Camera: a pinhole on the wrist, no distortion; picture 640 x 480 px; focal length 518.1 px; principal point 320.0 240.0 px. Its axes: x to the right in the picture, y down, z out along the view. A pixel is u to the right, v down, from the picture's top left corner.
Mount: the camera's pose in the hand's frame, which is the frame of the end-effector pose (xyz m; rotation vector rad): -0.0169 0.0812 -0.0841 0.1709 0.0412 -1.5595
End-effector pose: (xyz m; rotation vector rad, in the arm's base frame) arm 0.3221 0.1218 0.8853 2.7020 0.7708 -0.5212
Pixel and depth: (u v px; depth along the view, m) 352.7 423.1 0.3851
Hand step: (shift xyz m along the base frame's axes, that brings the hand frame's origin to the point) -0.0075 -0.0750 -0.3075
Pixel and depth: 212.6 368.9 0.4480
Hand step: 0.0071 -0.2044 -0.3443
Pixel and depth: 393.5 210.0 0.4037
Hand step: -0.1540 -0.1181 -0.2479
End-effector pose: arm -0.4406 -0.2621 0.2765 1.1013 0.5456 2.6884
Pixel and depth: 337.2 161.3 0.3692
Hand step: 0.2657 0.0236 0.1223
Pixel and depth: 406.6 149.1 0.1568
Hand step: 0.0850 -0.0313 0.0201
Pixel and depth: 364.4 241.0 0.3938
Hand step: 0.2461 0.0697 0.1646
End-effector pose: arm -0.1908 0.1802 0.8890 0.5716 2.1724 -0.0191
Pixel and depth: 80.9 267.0 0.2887
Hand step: 0.2504 0.0985 -0.0847
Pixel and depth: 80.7 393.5 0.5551
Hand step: 0.4396 0.1633 -0.3464
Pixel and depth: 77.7 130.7 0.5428
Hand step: 0.5563 0.0606 -0.1144
